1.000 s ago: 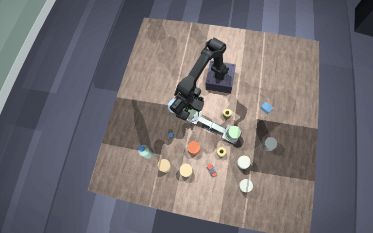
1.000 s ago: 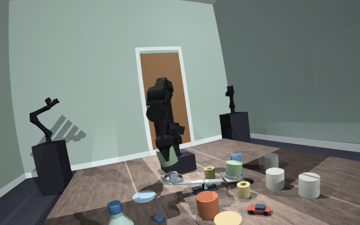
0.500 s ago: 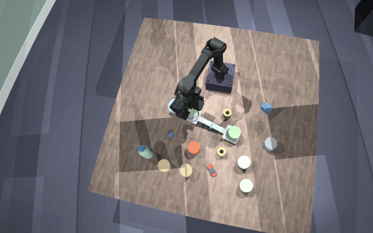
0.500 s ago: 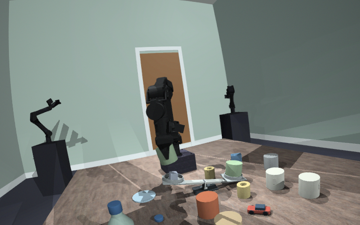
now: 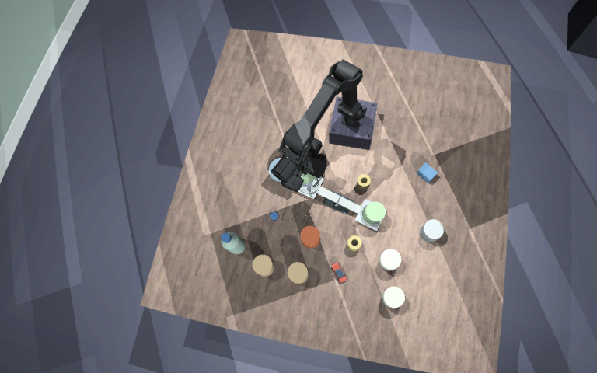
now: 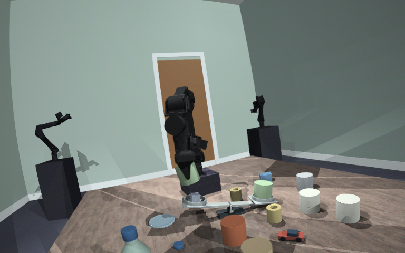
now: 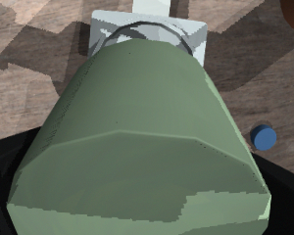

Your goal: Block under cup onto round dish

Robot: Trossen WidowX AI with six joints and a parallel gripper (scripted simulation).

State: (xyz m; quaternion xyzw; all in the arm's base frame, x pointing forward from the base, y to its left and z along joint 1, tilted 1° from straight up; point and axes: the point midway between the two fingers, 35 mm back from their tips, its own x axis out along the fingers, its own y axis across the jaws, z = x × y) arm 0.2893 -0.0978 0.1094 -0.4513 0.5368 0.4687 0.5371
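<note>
My gripper tip is 1 cm to the right of the grey block and 8 cm above it. The rest, counted from my gripper tip: pale blue round dish 4 cm behind, 12 cm to the right, 17 cm below; orange cylinder 17 cm ahead, 6 cm to the left, 13 cm below; blue disc 14 cm ahead, 8 cm to the right, 17 cm below.
</note>
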